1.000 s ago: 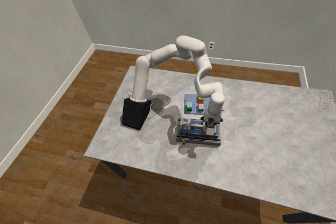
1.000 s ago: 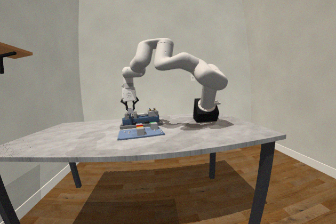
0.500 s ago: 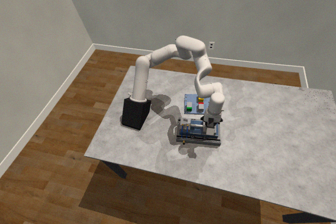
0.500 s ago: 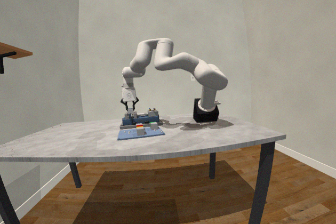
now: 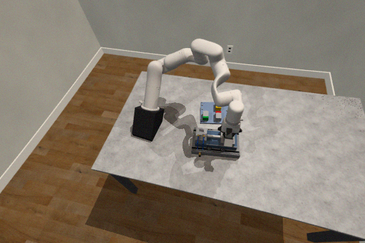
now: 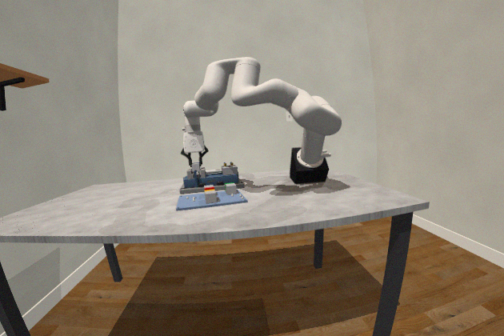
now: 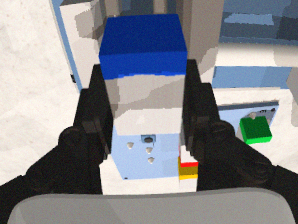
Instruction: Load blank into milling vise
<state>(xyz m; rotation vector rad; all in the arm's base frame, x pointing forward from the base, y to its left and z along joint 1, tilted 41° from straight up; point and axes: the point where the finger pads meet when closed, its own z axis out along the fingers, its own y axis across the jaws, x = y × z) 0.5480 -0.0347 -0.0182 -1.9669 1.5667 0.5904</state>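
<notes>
Right now the blue-ended blank is 2 cm below my hand. The rest, counted from my hand: milling vise (9 cm below, 7 cm behind, 1 cm to the right); then work stop rod (5 cm to the left, 4 cm below, 1 cm behind); then fixed jaw (5 cm below, 3 cm ahead, 1 cm to the left).
</notes>
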